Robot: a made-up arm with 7 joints.
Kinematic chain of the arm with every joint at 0, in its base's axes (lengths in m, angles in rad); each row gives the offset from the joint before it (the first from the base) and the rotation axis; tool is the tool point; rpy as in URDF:
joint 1: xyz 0 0 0.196 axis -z
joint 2: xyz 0 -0.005 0.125 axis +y
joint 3: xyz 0 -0.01 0.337 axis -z
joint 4: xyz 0 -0.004 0.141 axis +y
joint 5: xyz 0 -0.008 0.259 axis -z
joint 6: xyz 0 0 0.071 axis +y
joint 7: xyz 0 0 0.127 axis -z
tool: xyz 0 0 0 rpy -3.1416 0 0
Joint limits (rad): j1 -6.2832..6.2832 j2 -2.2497..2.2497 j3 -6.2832..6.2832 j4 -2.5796..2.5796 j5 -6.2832..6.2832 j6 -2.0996..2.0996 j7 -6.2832..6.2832
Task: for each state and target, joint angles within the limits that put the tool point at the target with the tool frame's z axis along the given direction. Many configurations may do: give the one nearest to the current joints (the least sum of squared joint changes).
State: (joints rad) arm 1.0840 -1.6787 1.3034 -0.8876 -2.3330 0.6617 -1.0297
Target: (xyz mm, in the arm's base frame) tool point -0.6 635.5 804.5 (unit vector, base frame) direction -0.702 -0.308 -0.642
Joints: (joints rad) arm 1.0081 -0.9917 1.7492 -0.9034 -2.1926 0.5952 -1.0297
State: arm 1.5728 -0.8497 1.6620 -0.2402 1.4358 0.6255 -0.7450
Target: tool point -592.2 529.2 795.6 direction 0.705 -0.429 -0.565
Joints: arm 0.9291 -1.0194 1.5875 0.3198 1.4882 -0.0856 -0.7450
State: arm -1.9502 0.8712 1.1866 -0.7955 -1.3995 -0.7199 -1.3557
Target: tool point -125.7 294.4 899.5 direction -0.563 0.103 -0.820
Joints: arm -1.7749 1.1529 0.4953 -1.4912 -1.6830 -1.0549 -1.3557
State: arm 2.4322 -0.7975 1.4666 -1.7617 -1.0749 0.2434 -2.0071
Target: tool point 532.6 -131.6 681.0 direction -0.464 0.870 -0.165
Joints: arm 2.4853 -0.6614 1.3693 -1.5340 -1.5790 0.4337 -2.0071
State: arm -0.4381 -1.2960 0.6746 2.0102 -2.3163 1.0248 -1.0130
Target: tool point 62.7 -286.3 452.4 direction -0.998 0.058 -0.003
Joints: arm -0.5290 -1.3227 1.1263 2.4574 -2.3758 -0.0736 -1.0130
